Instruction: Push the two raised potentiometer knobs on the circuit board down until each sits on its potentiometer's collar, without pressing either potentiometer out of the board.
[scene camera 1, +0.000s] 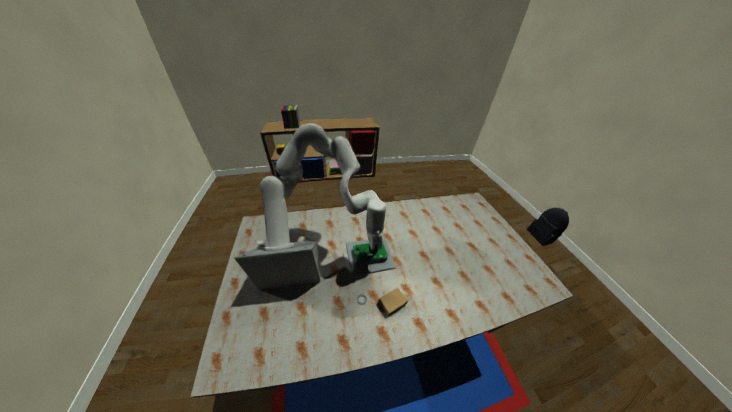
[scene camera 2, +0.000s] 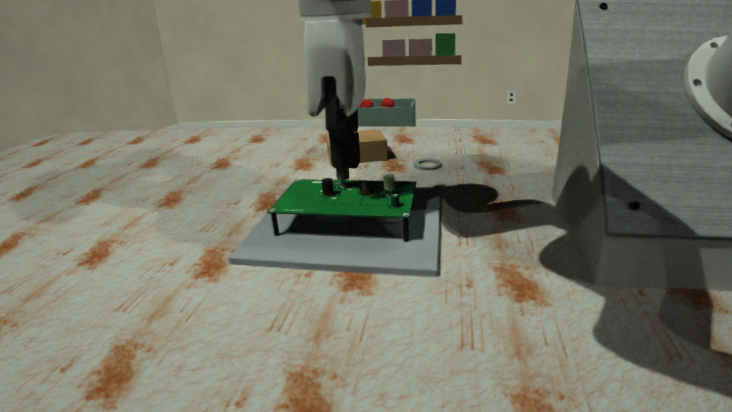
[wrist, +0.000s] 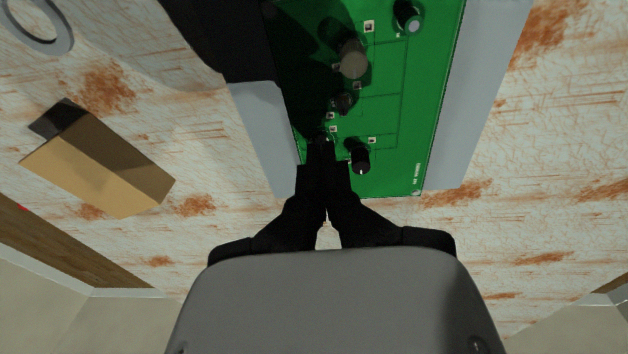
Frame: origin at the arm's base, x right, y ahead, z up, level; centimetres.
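Where they show: gripper, between the fingertips: (scene camera 1: 372, 252) (scene camera 2: 346, 165) (wrist: 323, 159); arm's base, origin of its link: (scene camera 1: 279, 247).
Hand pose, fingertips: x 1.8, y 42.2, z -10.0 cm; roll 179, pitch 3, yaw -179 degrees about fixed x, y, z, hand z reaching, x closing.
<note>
Things, the pixels of their centre, and the offset from my fingertips. "*": a spot on its surface instead. Level surfaces: height alone.
- green circuit board, height of its surface: dz -2.8 cm
- small dark part, a spot on its surface: (wrist: 321, 136) (scene camera 2: 346, 186) * dx +0.3, dy +0.2, dz -2.8 cm
- black knob, middle of its body: (wrist: 360, 160) (scene camera 2: 327, 185) dx -2.4, dy +1.8, dz -1.7 cm
- small dark knob, middle of its body: (wrist: 342, 100) (scene camera 2: 364, 193) dx -1.4, dy -2.4, dz -2.9 cm
- taller grey-beige knob, middle of its body: (wrist: 353, 59) (scene camera 2: 389, 182) dx -2.1, dy -5.5, dz -1.2 cm
- dark green-sided cylinder, a spot on its surface: (wrist: 411, 22) (scene camera 2: 396, 194) * dx -4.8, dy -6.8, dz -1.5 cm
- cardboard-coloured block, middle of its body: (wrist: 105, 172) (scene camera 2: 356, 146) (scene camera 1: 393, 301) dx +23.6, dy +4.3, dz -4.9 cm
- grey ring, middle of its body: (wrist: 32, 19) (scene camera 2: 427, 164) (scene camera 1: 362, 299) dx +19.6, dy -8.7, dz -6.6 cm
The green circuit board (scene camera 1: 380, 254) (scene camera 2: 307, 203) (wrist: 420, 100) stands on short black legs. My gripper (scene camera 1: 375, 249) (scene camera 2: 342, 177) (wrist: 323, 159) is shut and empty, pointing down. Its tips are at or just above a small dark part (scene camera 2: 343, 184) (wrist: 321, 136) near the board's edge, which they partly hide. A black knob (scene camera 2: 327, 186) (wrist: 360, 161) stands beside the tips. A small dark knob (scene camera 2: 364, 187) (wrist: 343, 103) and a taller grey-beige knob (scene camera 2: 389, 182) (wrist: 353, 60) stand further along. Whether any knob touches its collar is too small to tell.
The board is on a grey base plate (scene camera 1: 381, 266) (scene camera 2: 332, 251) (wrist: 460, 125). A dark green-sided cylinder (scene camera 2: 393, 200) (wrist: 411, 22) stands on the board. A cardboard-coloured block (scene camera 1: 392, 301) (scene camera 2: 372, 145) (wrist: 95, 167) and a grey ring (scene camera 1: 358, 299) (scene camera 2: 416, 164) (wrist: 64, 41) lie nearby.
</note>
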